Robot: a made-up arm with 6 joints. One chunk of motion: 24 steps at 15 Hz.
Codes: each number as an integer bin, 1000 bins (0 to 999) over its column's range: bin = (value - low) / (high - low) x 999, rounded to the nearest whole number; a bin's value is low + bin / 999 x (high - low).
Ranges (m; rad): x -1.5..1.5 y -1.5..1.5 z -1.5..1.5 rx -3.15..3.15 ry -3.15..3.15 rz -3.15..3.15
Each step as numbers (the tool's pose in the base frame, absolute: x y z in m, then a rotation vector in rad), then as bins.
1 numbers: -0.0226 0.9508 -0.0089 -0.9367 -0.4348 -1.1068
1 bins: 492 816 497 351 431 324
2 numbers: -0.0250 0.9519 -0.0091 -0.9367 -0.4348 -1.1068
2 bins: 491 816 496 351 431 324
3 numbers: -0.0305 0.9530 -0.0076 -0.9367 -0.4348 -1.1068
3 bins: 489 817 497 351 431 324
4 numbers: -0.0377 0.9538 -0.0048 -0.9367 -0.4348 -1.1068
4 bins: 487 817 498 351 431 324
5 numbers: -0.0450 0.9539 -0.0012 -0.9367 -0.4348 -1.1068
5 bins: 485 817 499 351 431 324
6 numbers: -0.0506 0.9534 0.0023 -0.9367 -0.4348 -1.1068
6 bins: 483 817 500 351 431 324
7 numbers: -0.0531 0.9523 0.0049 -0.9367 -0.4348 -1.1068
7 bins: 482 817 501 351 431 324
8 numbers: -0.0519 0.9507 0.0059 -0.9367 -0.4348 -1.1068
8 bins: 482 816 501 351 431 324
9 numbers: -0.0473 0.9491 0.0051 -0.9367 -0.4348 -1.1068
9 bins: 484 816 501 351 431 324
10 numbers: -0.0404 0.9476 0.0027 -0.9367 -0.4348 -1.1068
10 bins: 486 815 500 351 431 324
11 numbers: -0.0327 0.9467 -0.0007 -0.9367 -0.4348 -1.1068
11 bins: 489 815 499 351 431 324
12 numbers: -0.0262 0.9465 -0.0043 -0.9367 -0.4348 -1.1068
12 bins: 491 815 498 351 431 324
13 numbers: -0.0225 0.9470 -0.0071 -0.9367 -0.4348 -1.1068
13 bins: 492 815 497 351 431 324
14 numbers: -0.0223 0.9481 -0.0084 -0.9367 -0.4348 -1.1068
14 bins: 492 815 497 351 431 324
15 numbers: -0.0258 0.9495 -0.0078 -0.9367 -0.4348 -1.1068
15 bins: 491 816 497 351 431 324
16 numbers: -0.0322 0.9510 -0.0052 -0.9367 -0.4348 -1.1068
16 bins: 489 816 498 351 431 324
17 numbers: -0.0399 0.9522 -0.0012 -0.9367 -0.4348 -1.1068
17 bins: 486 817 499 351 431 324
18 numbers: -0.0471 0.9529 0.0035 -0.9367 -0.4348 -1.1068
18 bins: 484 817 501 351 431 324
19 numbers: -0.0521 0.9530 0.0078 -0.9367 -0.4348 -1.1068
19 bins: 482 817 502 351 431 324
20 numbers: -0.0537 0.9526 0.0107 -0.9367 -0.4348 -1.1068
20 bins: 482 817 503 351 431 324
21 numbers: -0.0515 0.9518 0.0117 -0.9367 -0.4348 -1.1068
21 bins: 482 816 503 351 431 324
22 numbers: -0.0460 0.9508 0.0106 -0.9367 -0.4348 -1.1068
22 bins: 484 816 503 351 431 324
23 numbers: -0.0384 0.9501 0.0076 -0.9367 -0.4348 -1.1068
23 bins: 487 816 502 351 431 324
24 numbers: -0.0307 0.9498 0.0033 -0.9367 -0.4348 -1.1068
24 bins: 489 816 501 351 431 324
